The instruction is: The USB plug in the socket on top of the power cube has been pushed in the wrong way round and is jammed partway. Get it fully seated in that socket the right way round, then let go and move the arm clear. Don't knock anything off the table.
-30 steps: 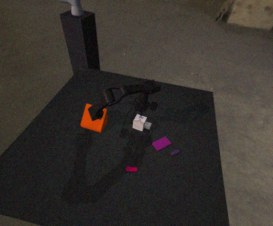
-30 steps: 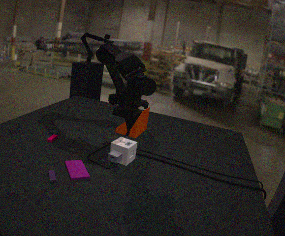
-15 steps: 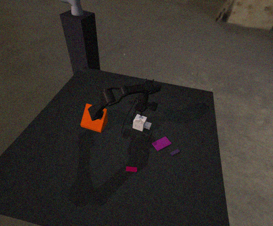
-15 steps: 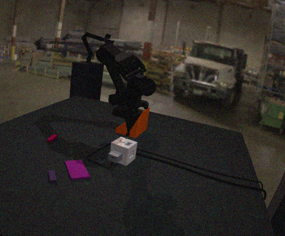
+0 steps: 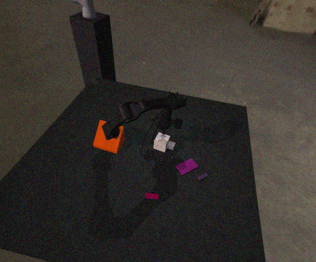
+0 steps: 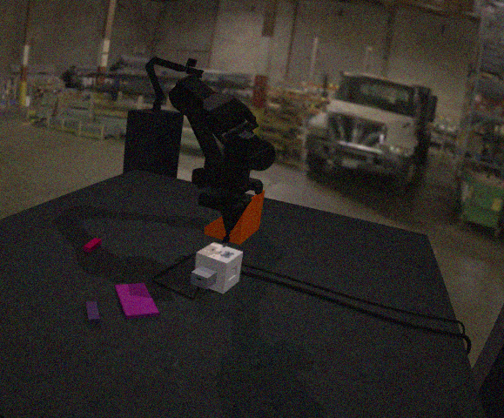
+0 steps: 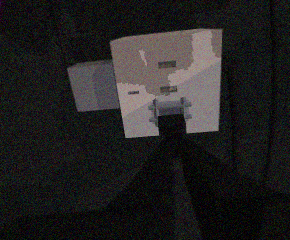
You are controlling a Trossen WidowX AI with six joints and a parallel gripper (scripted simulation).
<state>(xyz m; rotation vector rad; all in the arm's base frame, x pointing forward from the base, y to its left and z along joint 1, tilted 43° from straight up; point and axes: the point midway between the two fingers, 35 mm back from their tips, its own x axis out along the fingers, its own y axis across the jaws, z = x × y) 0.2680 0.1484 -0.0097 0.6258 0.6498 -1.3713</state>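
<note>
Right now my gripper tip is 20 mm above the dark USB plug. Also, from my gripper tip: magenta flat card: 190 mm ahead, 130 mm below, 90 mm to the right; pink piece: 350 mm to the right, 130 mm below, 80 mm ahead.
</note>
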